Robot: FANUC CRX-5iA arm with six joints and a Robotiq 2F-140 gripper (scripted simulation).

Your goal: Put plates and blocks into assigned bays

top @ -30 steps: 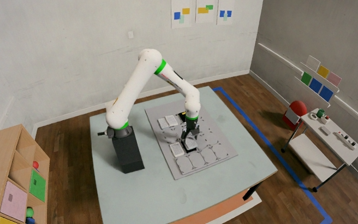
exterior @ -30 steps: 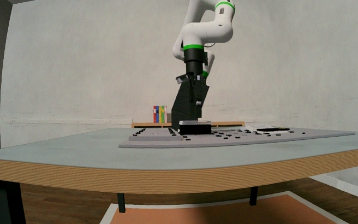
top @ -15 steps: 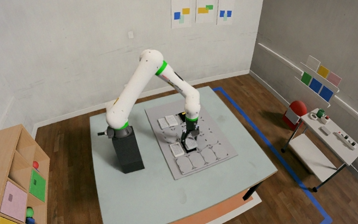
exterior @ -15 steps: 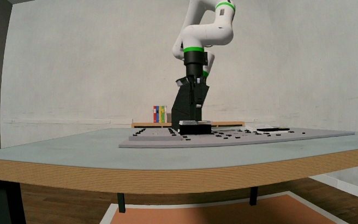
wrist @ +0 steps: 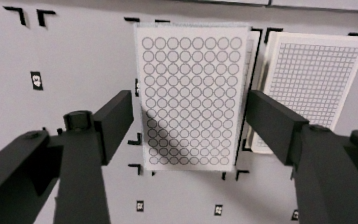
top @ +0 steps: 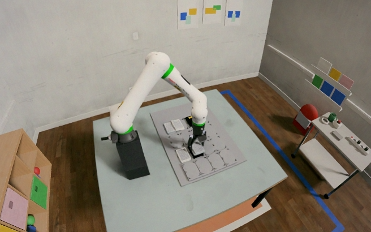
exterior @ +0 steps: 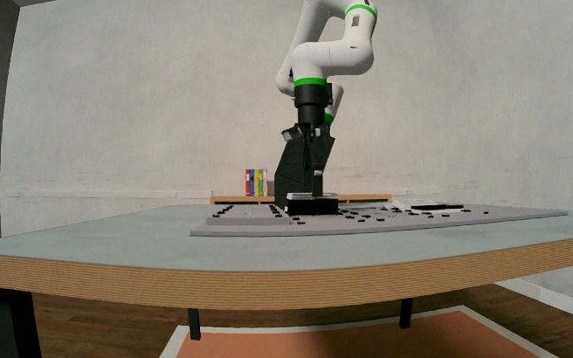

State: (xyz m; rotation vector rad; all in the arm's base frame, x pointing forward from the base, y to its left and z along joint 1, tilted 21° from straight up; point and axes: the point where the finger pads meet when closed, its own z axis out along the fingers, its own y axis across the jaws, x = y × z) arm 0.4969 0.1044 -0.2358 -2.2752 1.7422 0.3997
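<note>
The black deep-well block lies 5 cm below my hand and 1 cm behind it. From my hand the other things lie so: white plate (30 cm to the left, 17 cm behind, 6 cm below); lid (34 cm to the left, 6 cm below, 4 cm ahead).
</note>
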